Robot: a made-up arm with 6 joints. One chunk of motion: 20 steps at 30 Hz.
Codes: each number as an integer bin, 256 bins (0 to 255) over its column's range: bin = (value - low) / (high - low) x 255, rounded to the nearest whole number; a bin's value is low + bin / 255 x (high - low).
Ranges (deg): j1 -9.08..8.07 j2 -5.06..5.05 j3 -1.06..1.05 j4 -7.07..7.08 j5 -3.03..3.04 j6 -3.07..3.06
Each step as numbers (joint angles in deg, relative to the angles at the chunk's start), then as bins.
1 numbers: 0.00 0.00 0.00 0.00 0.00 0.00
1 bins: 135 128 128 127 127 128
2 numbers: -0.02 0.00 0.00 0.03 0.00 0.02
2 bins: 135 128 128 128 127 129
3 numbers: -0.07 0.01 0.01 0.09 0.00 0.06
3 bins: 134 128 129 129 127 130
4 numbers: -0.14 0.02 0.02 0.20 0.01 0.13
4 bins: 133 128 131 131 128 133
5 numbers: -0.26 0.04 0.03 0.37 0.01 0.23
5 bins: 131 129 132 134 128 137
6 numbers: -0.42 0.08 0.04 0.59 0.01 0.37
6 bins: 129 130 133 138 128 143
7 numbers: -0.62 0.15 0.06 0.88 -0.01 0.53
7 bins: 126 131 135 143 127 150
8 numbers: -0.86 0.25 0.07 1.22 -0.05 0.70
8 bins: 122 134 137 149 125 157
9 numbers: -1.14 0.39 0.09 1.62 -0.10 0.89
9 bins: 118 137 139 157 123 165
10 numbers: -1.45 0.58 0.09 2.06 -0.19 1.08
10 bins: 113 142 139 165 119 173
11 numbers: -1.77 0.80 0.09 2.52 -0.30 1.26
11 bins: 109 148 139 173 115 180
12 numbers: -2.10 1.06 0.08 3.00 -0.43 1.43
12 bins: 104 154 138 181 109 187
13 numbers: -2.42 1.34 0.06 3.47 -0.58 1.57
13 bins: 99 161 135 190 103 193
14 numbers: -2.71 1.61 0.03 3.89 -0.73 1.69
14 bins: 95 168 132 198 97 198
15 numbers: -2.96 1.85 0.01 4.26 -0.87 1.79
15 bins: 91 174 129 204 91 202
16 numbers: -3.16 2.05 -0.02 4.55 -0.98 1.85
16 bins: 88 179 126 209 86 205
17 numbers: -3.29 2.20 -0.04 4.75 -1.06 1.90
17 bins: 86 183 123 213 83 207
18 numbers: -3.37 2.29 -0.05 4.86 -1.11 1.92
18 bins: 85 185 122 215 81 208
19 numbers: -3.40 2.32 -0.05 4.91 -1.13 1.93
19 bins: 84 186 122 216 80 208
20 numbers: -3.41 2.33 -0.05 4.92 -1.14 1.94
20 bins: 84 186 122 216 79 208
